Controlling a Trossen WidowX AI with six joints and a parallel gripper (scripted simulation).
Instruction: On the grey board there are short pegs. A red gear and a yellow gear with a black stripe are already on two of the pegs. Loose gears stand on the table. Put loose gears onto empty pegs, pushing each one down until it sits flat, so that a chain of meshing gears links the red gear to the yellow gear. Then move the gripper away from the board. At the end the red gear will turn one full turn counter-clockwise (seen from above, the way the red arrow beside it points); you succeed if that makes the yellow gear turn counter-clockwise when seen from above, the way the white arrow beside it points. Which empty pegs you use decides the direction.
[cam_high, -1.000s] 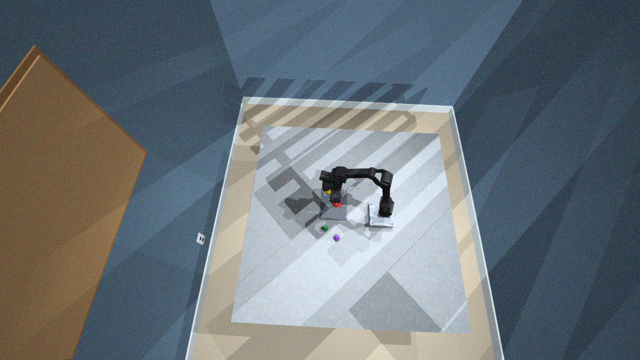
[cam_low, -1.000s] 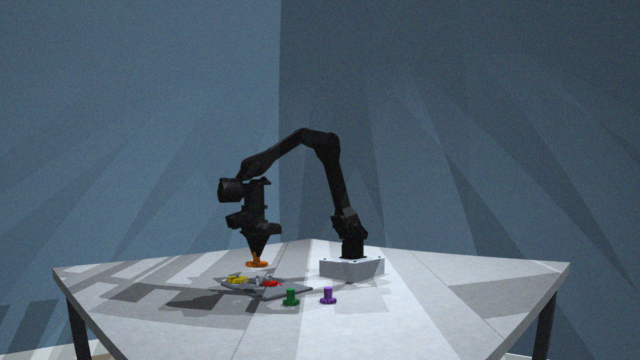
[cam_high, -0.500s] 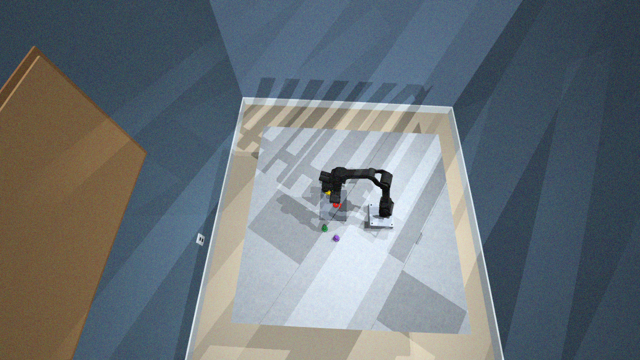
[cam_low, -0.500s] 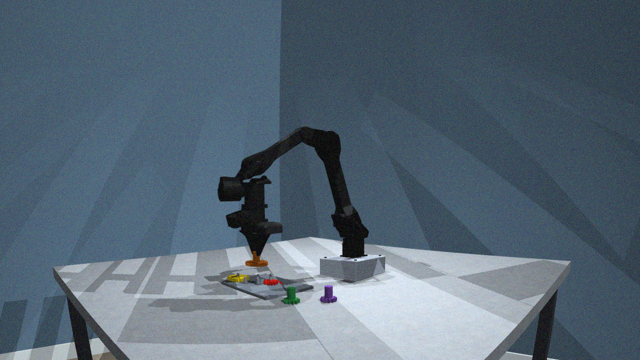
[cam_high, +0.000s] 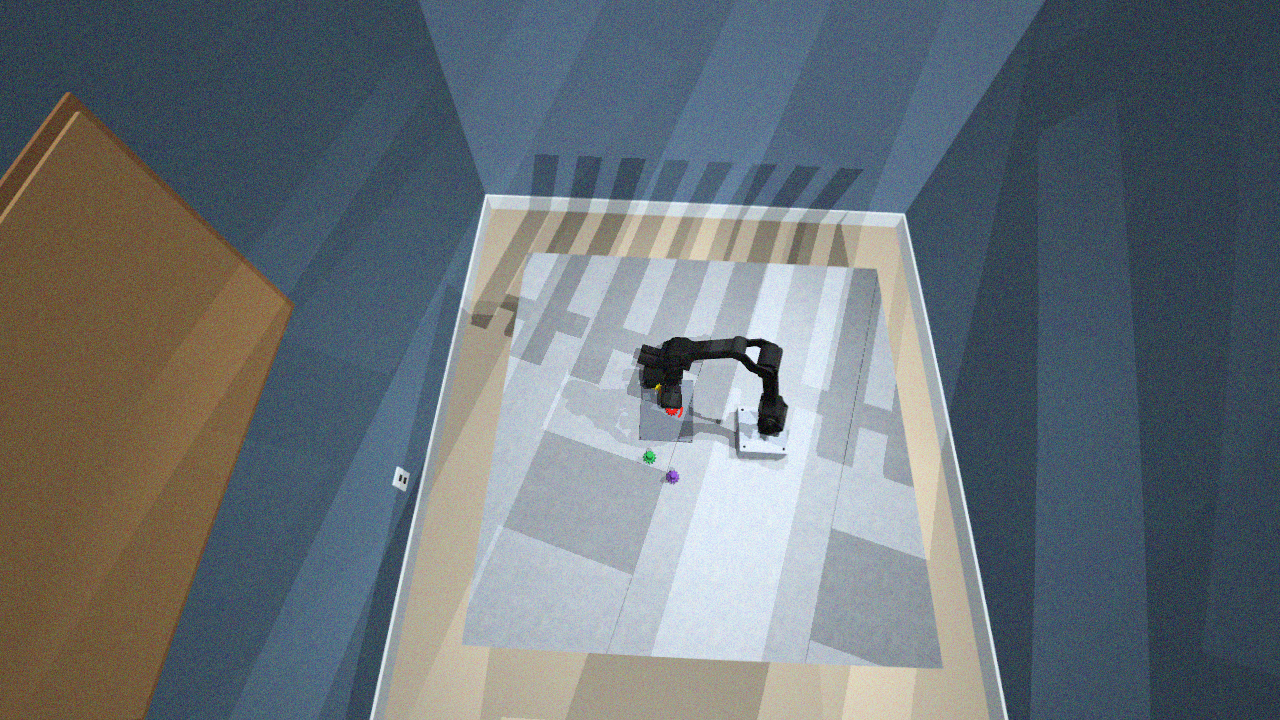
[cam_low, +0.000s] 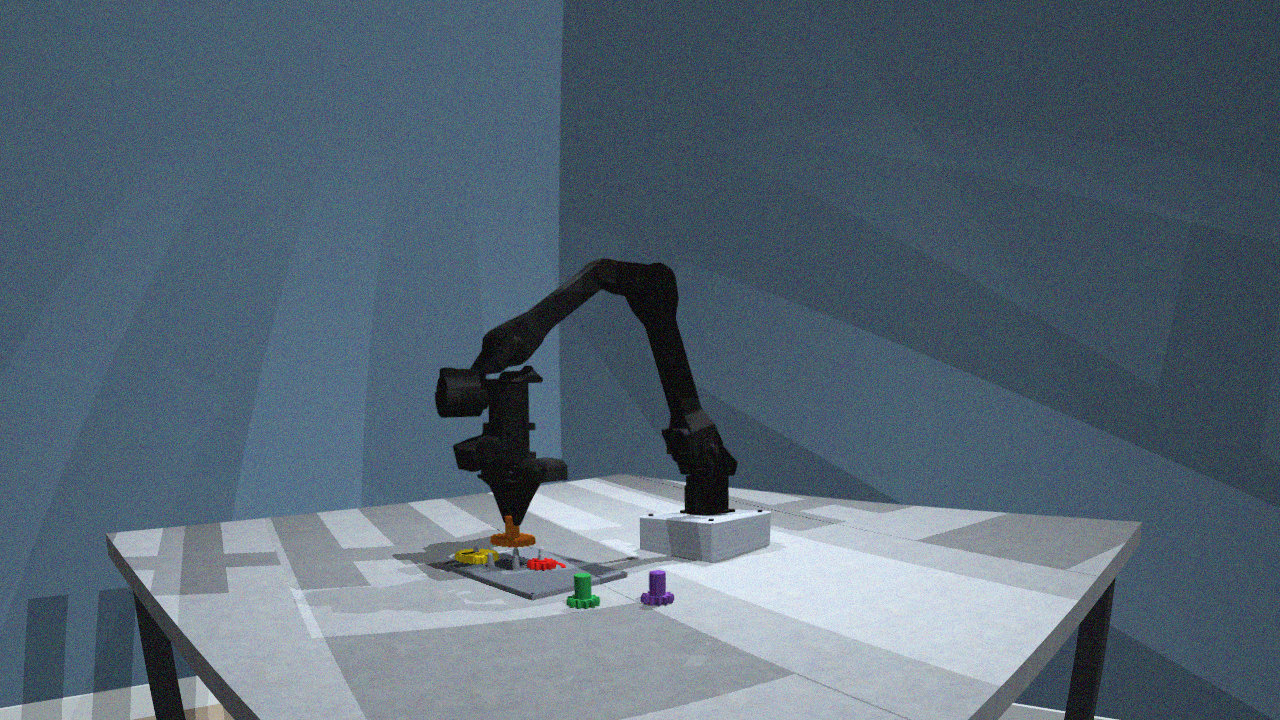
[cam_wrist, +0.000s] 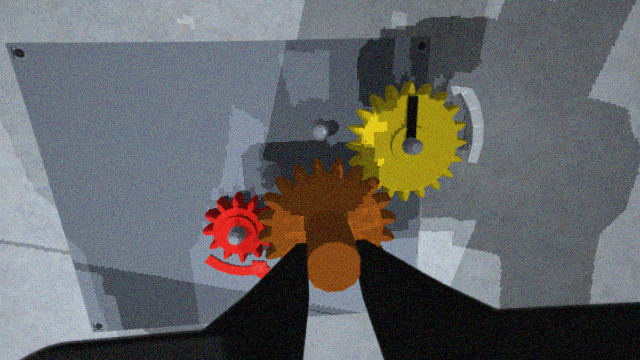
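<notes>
Right now the red gear is 20 mm behind my gripper tip, 50 mm to the left of it and 50 mm below it. Also, from my gripper tip: yellow gear (40 mm ahead, 40 mm to the right, 50 mm below); orange gear (10 mm below); grey board (50 mm to the left, 60 mm below).
</notes>
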